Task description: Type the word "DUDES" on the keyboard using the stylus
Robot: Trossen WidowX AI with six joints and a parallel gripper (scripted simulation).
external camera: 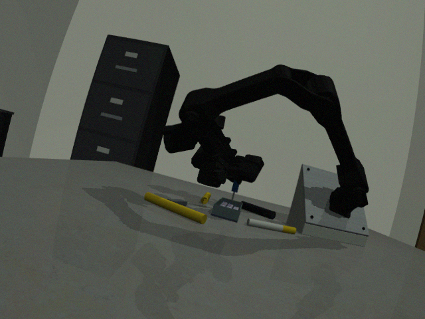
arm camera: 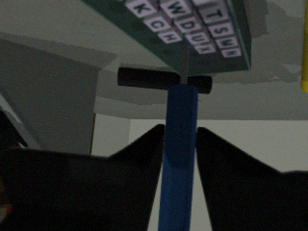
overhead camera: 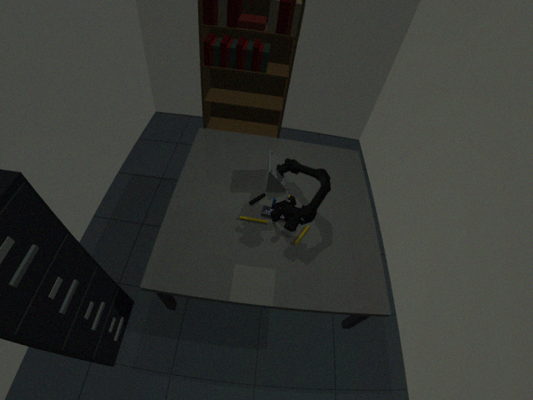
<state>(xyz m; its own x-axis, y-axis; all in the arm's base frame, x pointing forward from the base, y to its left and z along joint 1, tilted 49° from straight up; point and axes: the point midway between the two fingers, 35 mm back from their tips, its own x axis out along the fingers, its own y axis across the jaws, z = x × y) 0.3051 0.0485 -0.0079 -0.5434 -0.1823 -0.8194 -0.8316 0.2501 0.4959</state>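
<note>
My gripper tip is now 10 mm above the blue stylus. The rest, counted from my gripper tip: long yellow cylinder (200 mm to the left, 110 mm ahead, 70 mm below); black cylinder (100 mm to the right, 80 mm behind, 70 mm below); stylus tip (50 mm below).
</note>
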